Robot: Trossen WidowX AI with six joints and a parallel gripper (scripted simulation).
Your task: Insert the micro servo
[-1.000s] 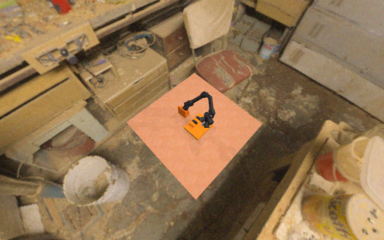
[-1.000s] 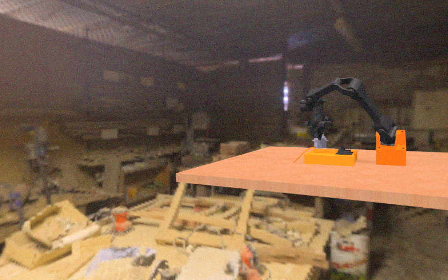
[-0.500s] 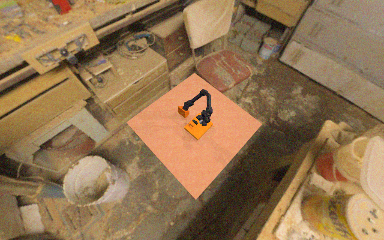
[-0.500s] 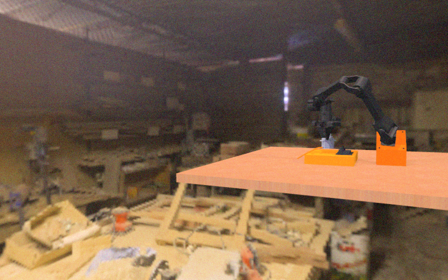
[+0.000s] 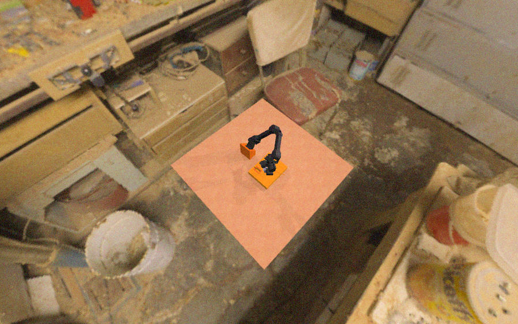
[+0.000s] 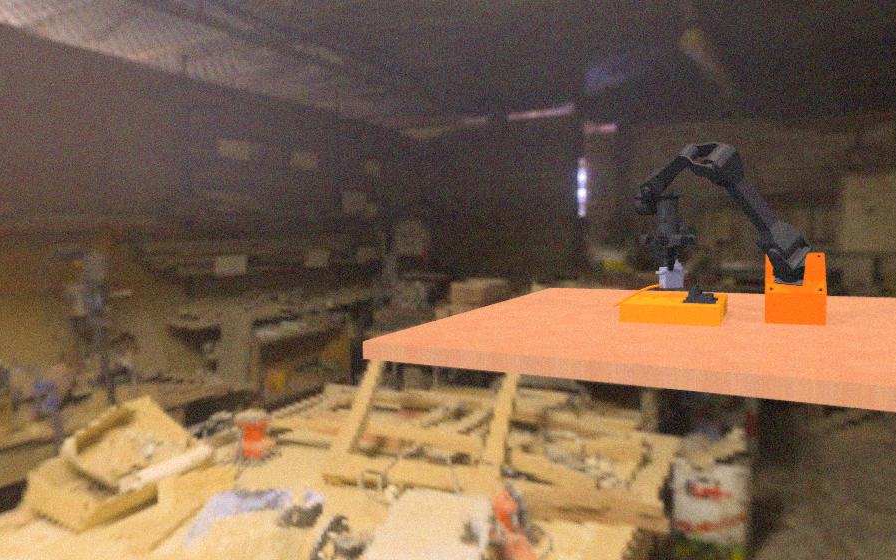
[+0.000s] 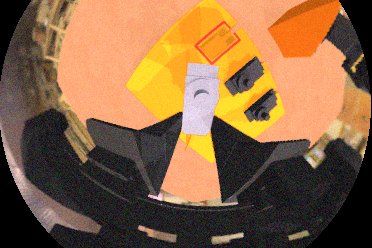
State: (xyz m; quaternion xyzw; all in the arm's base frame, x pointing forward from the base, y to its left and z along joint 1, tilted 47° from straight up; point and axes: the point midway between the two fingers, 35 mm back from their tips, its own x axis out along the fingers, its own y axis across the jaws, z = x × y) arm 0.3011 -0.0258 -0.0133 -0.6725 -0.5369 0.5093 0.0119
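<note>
Now: gripper tip 10 cm above the robot deck, 3 cm to the right of it and 1 cm short of it.
</note>
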